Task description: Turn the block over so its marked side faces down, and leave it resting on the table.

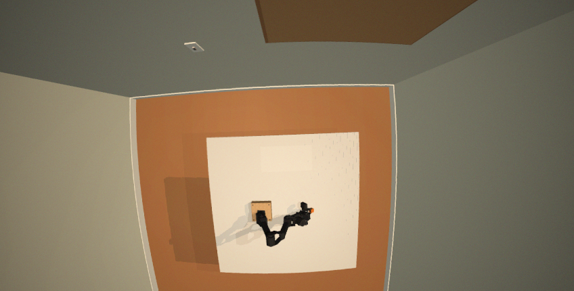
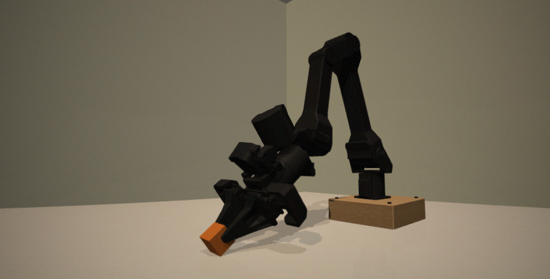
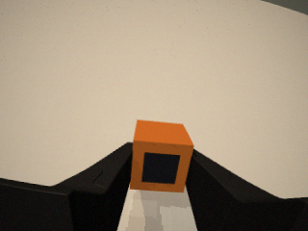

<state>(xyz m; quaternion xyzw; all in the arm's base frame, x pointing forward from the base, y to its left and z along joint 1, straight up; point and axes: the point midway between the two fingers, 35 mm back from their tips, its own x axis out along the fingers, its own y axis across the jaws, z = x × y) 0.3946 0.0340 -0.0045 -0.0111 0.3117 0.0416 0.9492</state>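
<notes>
My gripper tip is now 1 cm past the orange block.
</notes>
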